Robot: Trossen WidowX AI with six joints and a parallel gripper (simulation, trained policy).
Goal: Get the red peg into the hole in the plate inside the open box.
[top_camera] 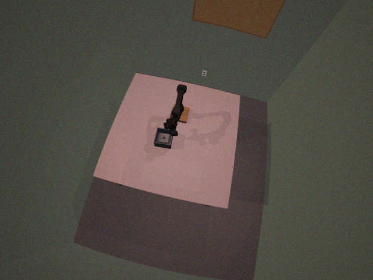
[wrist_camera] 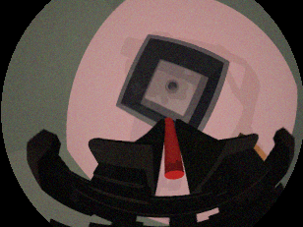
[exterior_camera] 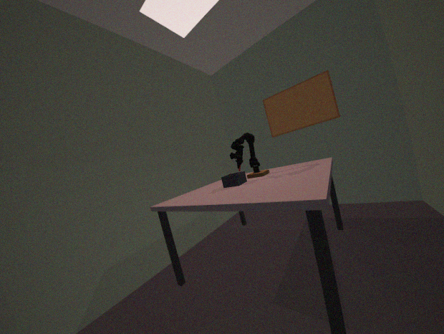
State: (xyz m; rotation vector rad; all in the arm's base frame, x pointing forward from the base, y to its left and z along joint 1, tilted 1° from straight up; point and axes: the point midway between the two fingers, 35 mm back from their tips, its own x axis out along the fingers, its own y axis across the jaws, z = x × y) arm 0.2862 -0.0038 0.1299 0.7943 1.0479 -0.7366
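The red peg lies 1 cm behind my gripper tip, 1 cm to the left of it and 1 cm above it. From my gripper tip the other things lie so: dark box (3 cm ahead, 5 cm to the right, 11 cm below); grey plate (3 cm ahead, 5 cm to the right, 9 cm below).
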